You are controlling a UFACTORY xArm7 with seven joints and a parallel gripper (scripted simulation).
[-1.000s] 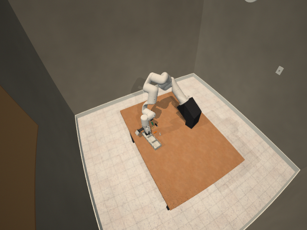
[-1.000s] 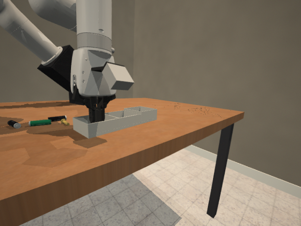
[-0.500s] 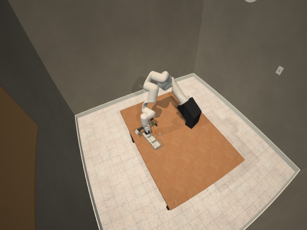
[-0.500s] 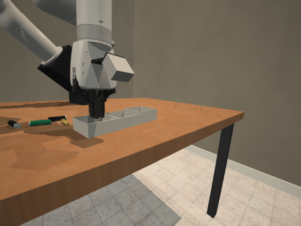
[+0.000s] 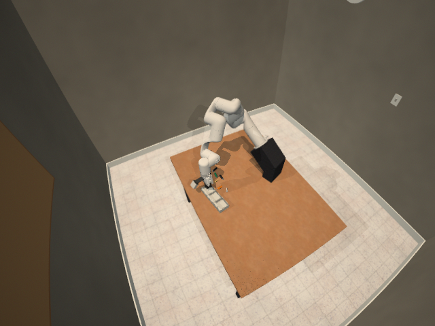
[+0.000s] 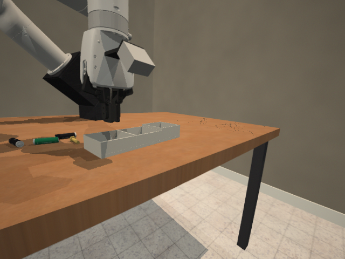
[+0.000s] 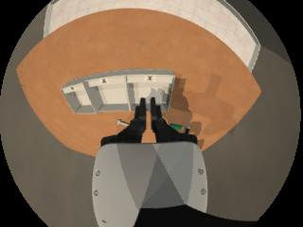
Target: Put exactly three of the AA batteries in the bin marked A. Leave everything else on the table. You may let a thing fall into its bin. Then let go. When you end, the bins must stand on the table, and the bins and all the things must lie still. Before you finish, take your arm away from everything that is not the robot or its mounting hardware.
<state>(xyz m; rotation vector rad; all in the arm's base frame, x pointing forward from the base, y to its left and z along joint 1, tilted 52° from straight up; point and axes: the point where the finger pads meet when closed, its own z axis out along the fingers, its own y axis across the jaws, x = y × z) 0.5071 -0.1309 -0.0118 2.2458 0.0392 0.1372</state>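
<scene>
Now: hand 8 cm to the right of the three-compartment bin and 6 cm above it. Also, from my hand: yellow piece: 11 cm behind, 8 cm below, 4 cm to the right; orange battery: 9 cm behind, 8 cm below, 3 cm to the left; pale piece: 12 cm behind, 9 cm to the left, 8 cm below.
</scene>
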